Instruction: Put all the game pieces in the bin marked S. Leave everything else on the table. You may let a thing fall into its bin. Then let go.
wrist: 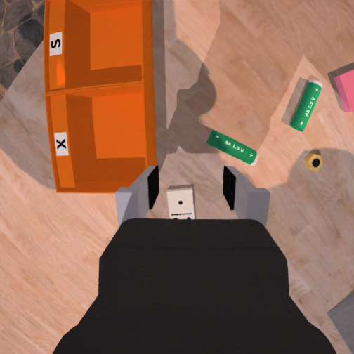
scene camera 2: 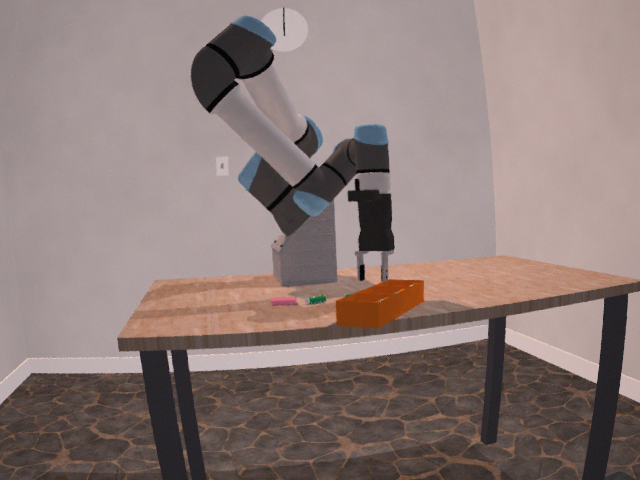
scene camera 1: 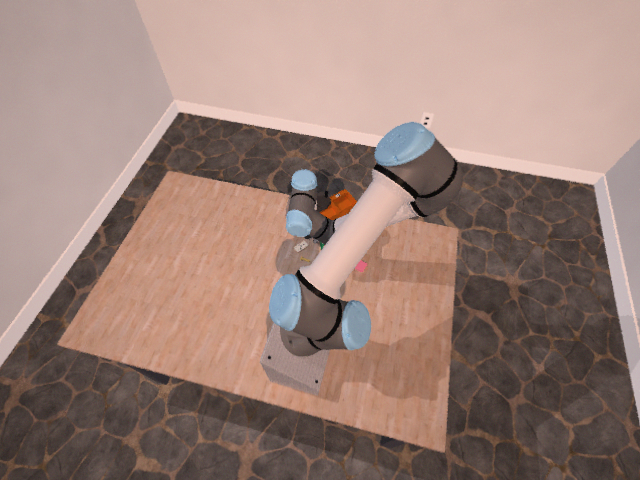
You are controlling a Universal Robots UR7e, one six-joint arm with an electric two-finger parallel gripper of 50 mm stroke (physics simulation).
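In scene camera 2 I find my gripper (scene camera 2: pixel 373 280), along with an orange three-compartment bin (scene camera 2: pixel 373 307). Scene camera 2 does not show the white domino, hidden by the orange three-compartment bin. The wrist view gives me that white domino (wrist: pixel 180 204), and it shows my gripper (wrist: pixel 190 179) and the orange three-compartment bin (wrist: pixel 98 71) too. A green battery (wrist: pixel 313 88) is there as well, and so is another green battery (wrist: pixel 216 139).
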